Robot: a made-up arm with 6 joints.
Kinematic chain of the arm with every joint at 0, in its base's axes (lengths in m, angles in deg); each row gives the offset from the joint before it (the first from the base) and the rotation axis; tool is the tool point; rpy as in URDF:
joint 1: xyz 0 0 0.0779 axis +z
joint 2: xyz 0 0 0 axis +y
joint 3: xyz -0.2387 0 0.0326 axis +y
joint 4: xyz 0.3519 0 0.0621 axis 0.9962 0 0.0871
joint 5: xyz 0 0 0 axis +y
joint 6: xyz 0.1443 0 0.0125 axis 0.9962 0 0.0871
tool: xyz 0 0 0 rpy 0 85 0
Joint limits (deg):
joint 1: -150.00..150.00
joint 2: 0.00..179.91
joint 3: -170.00..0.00
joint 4: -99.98..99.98
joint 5: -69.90..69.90
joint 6: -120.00..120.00
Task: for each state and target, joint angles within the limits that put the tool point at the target. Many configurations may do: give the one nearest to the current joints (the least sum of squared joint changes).
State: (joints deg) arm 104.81 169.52 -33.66 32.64 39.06 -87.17
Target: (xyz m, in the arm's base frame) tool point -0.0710 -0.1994 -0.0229
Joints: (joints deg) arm 88.92 177.10 -10.45 35.67 52.71 -87.17
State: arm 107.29 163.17 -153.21 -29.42 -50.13 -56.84
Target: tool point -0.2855 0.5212 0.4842
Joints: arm 114.35 143.51 -162.00 -28.50 -40.93 -56.84
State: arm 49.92 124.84 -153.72 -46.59 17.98 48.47
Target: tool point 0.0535 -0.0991 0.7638
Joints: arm 53.80 78.45 -170.00 -63.94 51.37 48.47
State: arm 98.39 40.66 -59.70 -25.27 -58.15 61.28
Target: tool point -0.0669 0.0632 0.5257
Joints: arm 98.89 21.28 -44.94 -24.57 -69.30 61.28
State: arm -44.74 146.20 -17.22 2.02 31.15 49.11
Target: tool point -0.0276 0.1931 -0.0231
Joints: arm -73.24 152.53 -0.26 15.60 48.66 49.11
